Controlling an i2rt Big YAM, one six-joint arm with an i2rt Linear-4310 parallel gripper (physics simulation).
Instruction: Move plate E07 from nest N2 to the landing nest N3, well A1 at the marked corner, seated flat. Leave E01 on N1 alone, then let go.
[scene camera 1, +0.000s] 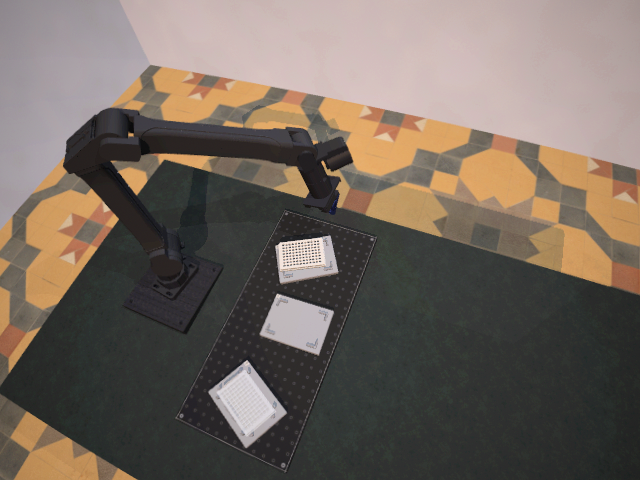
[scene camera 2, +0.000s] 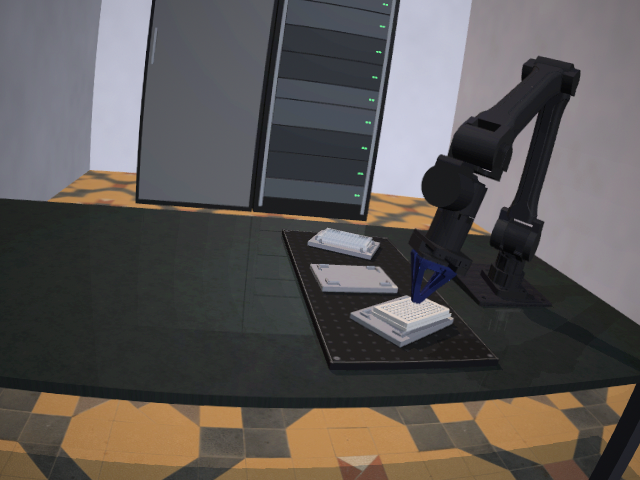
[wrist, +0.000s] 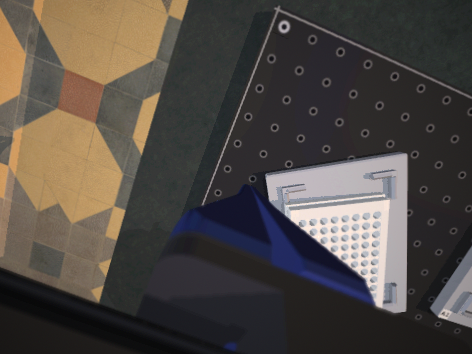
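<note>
Three grey nests lie in a row on a black perforated board (scene camera 1: 356, 248) (scene camera 2: 361, 346) (wrist: 324, 95). The nest nearest the gripper (scene camera 1: 310, 276) (scene camera 2: 371, 323) (wrist: 335, 171) carries a cream well plate (scene camera 1: 304, 253) (scene camera 2: 410, 312) (wrist: 343, 236), which I take for E01. The middle nest (scene camera 1: 297, 324) (scene camera 2: 353, 277) (wrist: 453, 300) is bare and has an A1 mark at one corner. The last nest (scene camera 1: 273, 418) (scene camera 2: 317, 242) carries a white well plate (scene camera 1: 247, 403) (scene camera 2: 345, 240), which I take for E07. My gripper (scene camera 1: 332, 205) (scene camera 2: 417, 298) (wrist: 244, 195) is shut and empty. It hangs over the board's end, beside the cream plate.
The arm's base (scene camera 1: 172, 294) (scene camera 2: 509, 289) stands on the dark table mat (scene camera 1: 465, 335) beside the board. A tall grey cabinet and server rack (scene camera 2: 320, 103) stand behind the table. Patterned tile floor surrounds it.
</note>
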